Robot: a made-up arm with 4 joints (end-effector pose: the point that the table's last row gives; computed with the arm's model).
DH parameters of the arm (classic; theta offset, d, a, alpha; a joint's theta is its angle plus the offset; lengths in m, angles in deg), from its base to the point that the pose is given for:
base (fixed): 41.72 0 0.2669 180
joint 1: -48.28 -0.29 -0.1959 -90
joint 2: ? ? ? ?
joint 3: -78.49 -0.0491 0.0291 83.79
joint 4: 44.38 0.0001 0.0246 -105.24
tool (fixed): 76.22 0.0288 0 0
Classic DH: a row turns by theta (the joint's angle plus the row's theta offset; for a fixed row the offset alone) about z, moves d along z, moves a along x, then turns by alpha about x.
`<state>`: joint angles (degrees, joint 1 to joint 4).
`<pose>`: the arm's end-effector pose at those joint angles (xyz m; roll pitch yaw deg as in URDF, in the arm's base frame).
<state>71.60 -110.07 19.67 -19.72</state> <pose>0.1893 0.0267 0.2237 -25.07 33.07 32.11</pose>
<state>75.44 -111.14 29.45 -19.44</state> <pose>0.1804 0.0339 0.2197 -21.07 32.85 39.71</pose>
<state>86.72 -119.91 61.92 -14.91</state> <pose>0.1428 0.0628 0.1975 -7.49 27.93 66.25</pose>
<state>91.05 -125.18 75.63 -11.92</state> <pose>0.1231 0.0768 0.1877 -2.43 22.02 76.18</pose>
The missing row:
joint 2: 90 0.1118 0.1229 -90
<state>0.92 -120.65 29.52 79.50</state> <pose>0.2982 0.0637 0.1881 -107.48 11.26 125.04</pose>
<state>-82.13 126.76 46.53 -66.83</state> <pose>0.5755 0.2640 0.2088 171.06 0.26 -51.93</pose>
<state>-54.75 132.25 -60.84 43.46</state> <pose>0.5197 0.0993 0.2221 131.50 22.17 40.46</pose>
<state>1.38 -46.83 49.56 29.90</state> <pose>0.3039 0.0913 0.3693 -110.29 -32.82 142.68</pose>
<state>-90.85 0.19 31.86 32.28</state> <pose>0.3742 0.2903 0.4261 -177.62 -64.01 -79.50</pose>
